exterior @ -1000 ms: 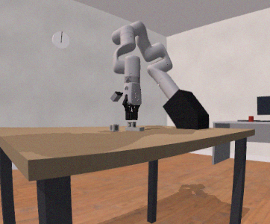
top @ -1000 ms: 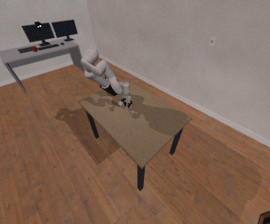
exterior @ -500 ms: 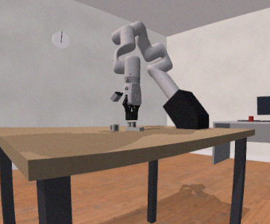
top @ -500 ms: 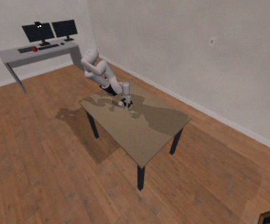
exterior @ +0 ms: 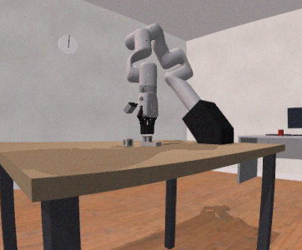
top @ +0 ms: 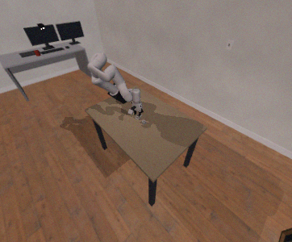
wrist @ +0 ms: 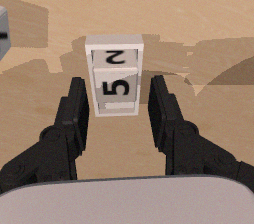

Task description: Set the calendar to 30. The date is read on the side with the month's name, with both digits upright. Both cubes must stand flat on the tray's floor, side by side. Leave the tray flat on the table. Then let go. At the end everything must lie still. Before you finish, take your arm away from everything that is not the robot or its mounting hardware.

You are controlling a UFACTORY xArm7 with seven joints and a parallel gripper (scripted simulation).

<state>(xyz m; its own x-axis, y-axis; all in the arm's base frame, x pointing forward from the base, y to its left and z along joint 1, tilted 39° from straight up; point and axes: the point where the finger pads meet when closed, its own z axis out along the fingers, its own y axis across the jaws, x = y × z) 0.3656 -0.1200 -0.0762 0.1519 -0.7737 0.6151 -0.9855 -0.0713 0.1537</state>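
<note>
My gripper is now 20 mm to the right of the low tray and 60 mm above it.
</note>
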